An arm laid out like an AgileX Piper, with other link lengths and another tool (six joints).
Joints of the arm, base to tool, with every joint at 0 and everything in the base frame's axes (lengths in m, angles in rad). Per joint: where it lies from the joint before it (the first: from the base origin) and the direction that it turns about. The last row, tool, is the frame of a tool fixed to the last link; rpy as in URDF.
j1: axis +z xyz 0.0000 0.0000 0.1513
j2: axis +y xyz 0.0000 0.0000 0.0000
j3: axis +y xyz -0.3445 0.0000 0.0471
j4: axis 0.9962 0 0.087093 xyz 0.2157 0.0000 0.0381
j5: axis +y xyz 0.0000 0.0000 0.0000
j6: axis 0.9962 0 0.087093 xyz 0.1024 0.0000 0.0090
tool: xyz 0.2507 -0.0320 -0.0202 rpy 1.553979 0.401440 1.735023
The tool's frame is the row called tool.
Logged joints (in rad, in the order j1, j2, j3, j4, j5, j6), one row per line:
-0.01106 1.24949 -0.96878 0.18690 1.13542 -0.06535
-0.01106 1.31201 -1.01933 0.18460 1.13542 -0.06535
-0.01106 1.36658 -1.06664 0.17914 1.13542 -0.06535
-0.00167 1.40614 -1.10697 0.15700 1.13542 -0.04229
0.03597 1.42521 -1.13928 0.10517 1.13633 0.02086
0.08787 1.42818 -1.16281 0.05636 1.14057 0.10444
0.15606 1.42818 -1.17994 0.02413 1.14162 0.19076
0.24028 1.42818 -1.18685 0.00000 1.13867 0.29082
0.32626 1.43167 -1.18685 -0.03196 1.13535 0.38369
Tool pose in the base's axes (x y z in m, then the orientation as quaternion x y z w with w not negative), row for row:
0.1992 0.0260 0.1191 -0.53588 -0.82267 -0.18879 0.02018
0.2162 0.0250 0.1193 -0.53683 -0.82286 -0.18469 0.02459
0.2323 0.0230 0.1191 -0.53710 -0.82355 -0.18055 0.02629
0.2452 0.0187 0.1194 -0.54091 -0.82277 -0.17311 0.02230
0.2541 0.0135 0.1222 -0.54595 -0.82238 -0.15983 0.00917
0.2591 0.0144 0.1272 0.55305 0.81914 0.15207 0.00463
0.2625 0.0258 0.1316 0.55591 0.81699 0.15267 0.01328
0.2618 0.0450 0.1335 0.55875 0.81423 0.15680 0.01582
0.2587 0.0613 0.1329 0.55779 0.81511 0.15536 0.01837
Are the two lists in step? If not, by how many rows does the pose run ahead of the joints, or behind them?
They are in step.
